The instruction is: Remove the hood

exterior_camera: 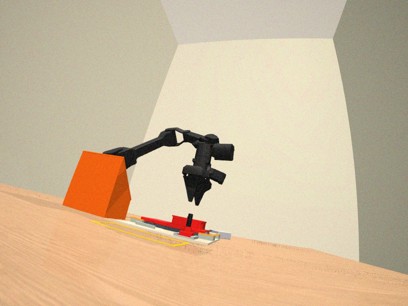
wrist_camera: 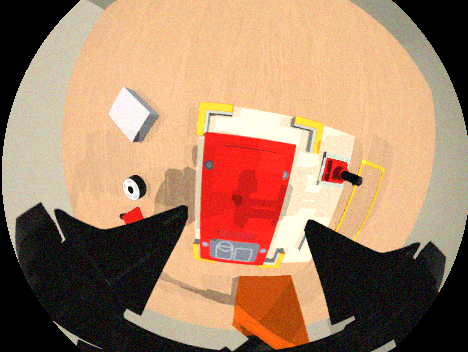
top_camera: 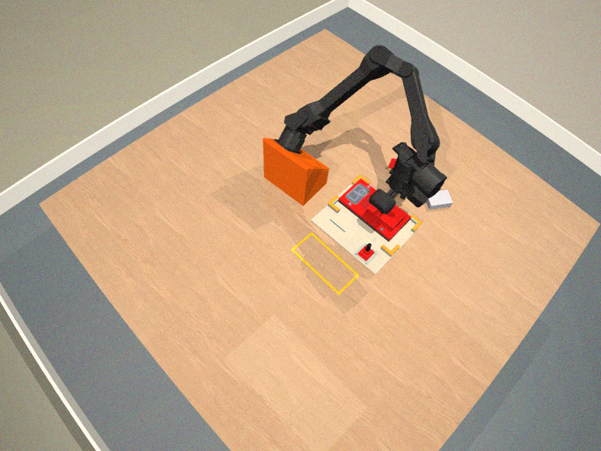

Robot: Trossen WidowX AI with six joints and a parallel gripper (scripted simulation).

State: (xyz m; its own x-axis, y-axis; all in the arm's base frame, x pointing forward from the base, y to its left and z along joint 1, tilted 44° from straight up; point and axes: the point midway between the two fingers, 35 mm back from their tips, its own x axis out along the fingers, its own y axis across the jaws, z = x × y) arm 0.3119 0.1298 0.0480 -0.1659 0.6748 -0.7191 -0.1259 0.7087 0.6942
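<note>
Now: gripper tip 6 cm above the red hood. The rest, counted from my gripper tip: black-and-white wheel (17 cm to the left, 9 cm below, 6 cm behind); then beige base plate (9 cm below, 4 cm to the right, 2 cm behind).
</note>
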